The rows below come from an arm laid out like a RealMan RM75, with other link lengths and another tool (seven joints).
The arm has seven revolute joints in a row. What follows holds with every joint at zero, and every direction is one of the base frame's.
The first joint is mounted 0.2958 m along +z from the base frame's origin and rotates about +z.
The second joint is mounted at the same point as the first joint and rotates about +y.
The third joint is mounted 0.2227 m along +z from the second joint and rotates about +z.
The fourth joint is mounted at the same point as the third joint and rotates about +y.
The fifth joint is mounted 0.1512 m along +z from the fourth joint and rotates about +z.
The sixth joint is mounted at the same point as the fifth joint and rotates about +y.
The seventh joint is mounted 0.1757 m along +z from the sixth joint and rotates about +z.
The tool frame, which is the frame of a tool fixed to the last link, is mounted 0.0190 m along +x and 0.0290 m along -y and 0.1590 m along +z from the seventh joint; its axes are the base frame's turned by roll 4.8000, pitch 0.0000 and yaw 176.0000 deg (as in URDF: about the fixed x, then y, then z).
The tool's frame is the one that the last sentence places.
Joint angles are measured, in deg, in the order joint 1, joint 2, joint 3, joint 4, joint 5, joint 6, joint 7. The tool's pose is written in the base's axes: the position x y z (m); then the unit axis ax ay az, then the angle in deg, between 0 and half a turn. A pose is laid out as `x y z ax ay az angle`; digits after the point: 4 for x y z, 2 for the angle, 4 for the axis.
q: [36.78, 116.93, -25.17, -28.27, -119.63, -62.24, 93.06]
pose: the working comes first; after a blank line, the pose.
Where each joint sits with the arm in this pose, in the base's axes (m; each line is computed from the numbers above, not from the rounded line before):
joint 1: 0.0000 0.0000 0.2958
joint 2: 0.0000 0.0000 0.2958
joint 3: 0.1590 0.1189 0.1949
joint 4: 0.1590 0.1189 0.1949
joint 5: 0.2594 0.2319 0.1924
joint 6: 0.2594 0.2319 0.1924
joint 7: 0.2406 0.3553 0.0687
the tool: 0.2581 0.4693 -0.0461

0.2581 0.4693 -0.0461 -0.3967 -0.8704 -0.2915 153.24
